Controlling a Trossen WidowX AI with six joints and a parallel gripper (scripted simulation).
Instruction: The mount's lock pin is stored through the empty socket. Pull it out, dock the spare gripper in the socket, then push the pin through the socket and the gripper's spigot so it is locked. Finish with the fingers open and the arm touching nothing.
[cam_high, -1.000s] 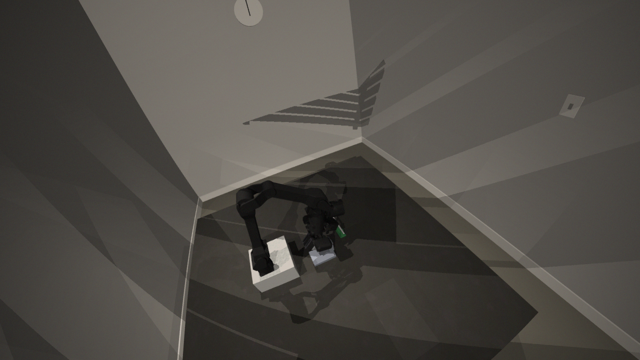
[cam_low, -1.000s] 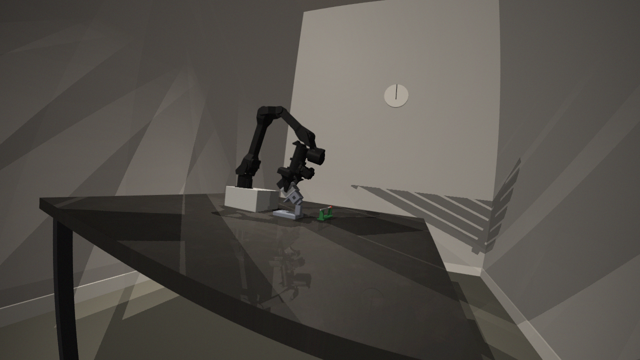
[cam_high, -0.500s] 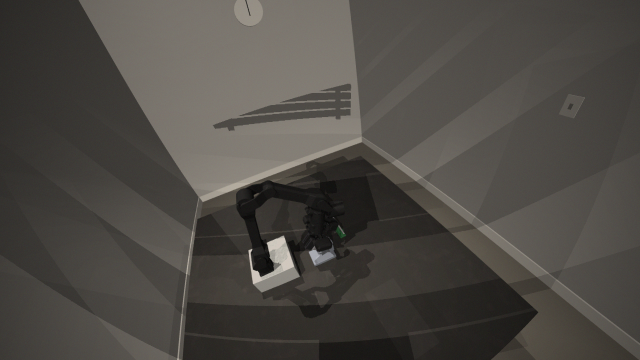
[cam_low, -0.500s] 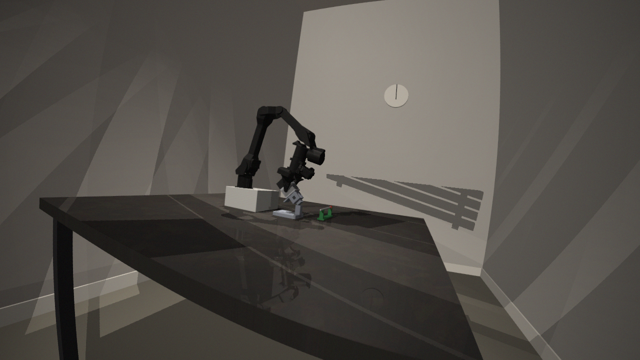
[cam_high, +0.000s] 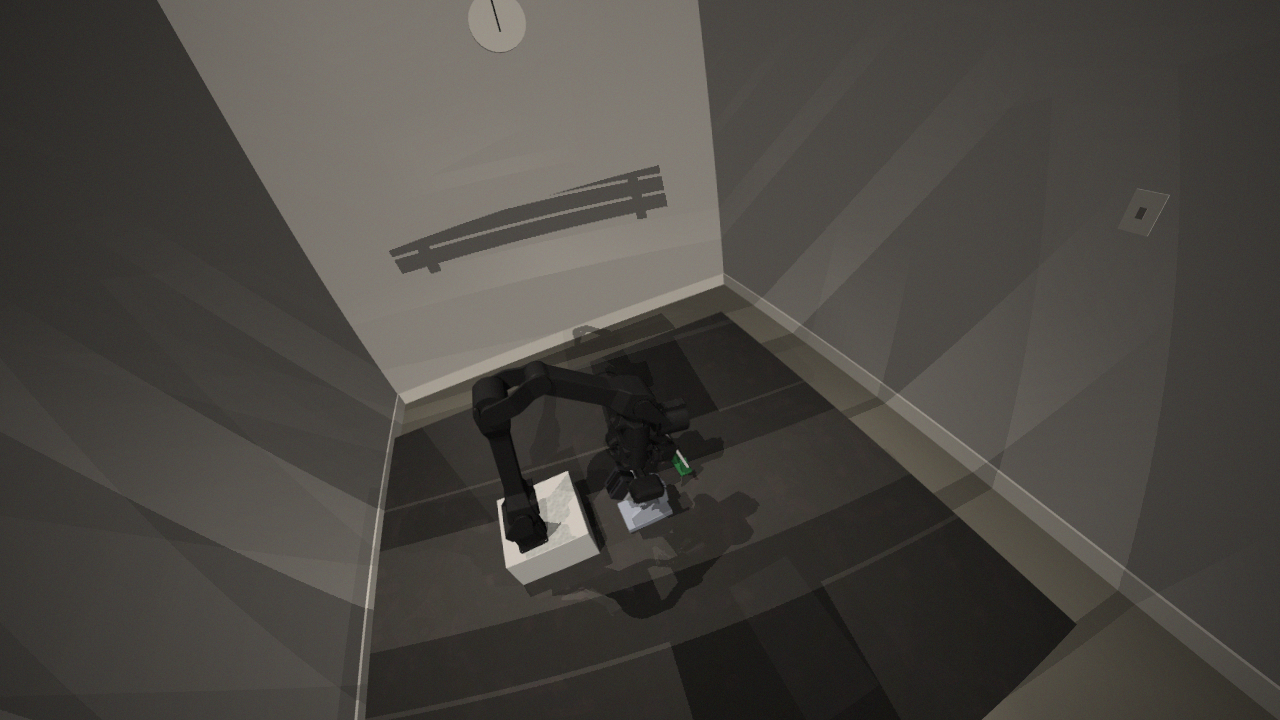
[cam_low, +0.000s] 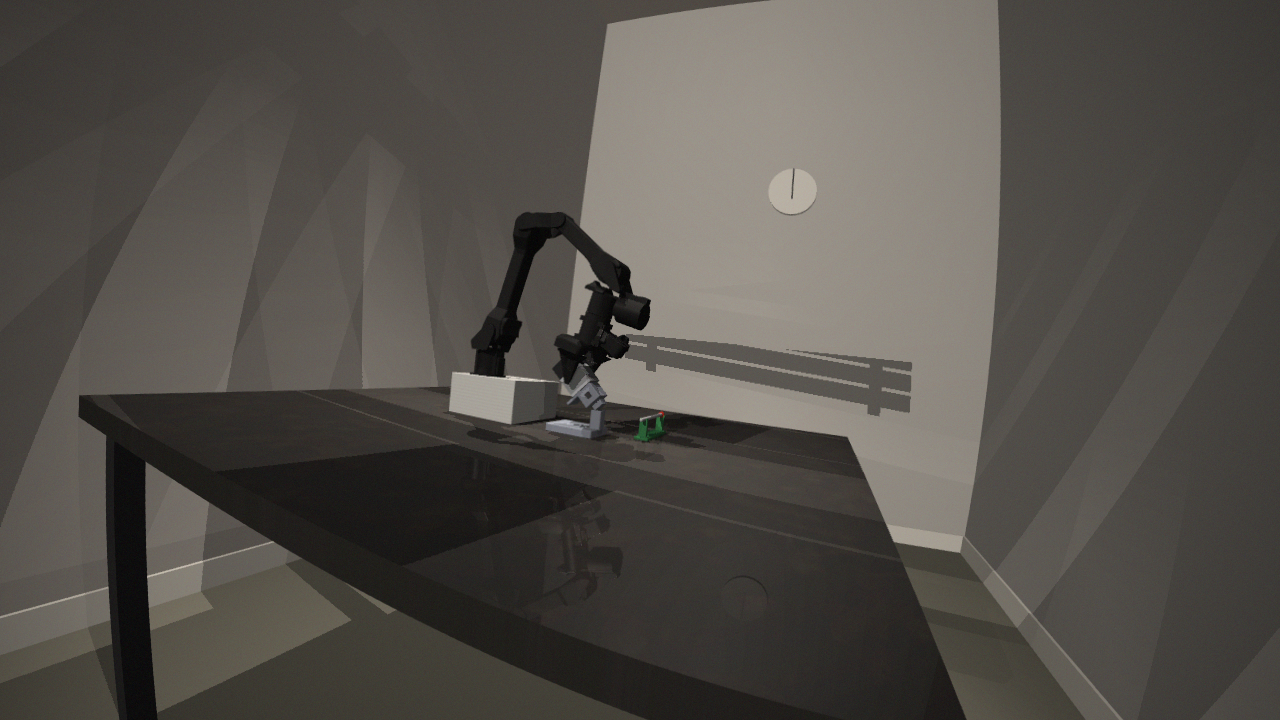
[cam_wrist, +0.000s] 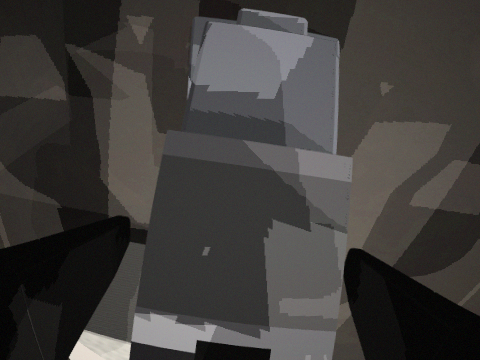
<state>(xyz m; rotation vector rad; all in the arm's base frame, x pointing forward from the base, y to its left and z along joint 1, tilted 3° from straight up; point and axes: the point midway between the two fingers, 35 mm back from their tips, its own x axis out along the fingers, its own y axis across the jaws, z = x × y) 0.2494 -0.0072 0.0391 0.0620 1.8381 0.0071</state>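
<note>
Right now the spare gripper is 10 mm ahead of my gripper tip and 10 mm above it. The rest, counted from my gripper tip: green cradle (150 mm ahead, 110 mm to the left, 80 mm below); then grey mount (50 mm below, 30 mm ahead).
</note>
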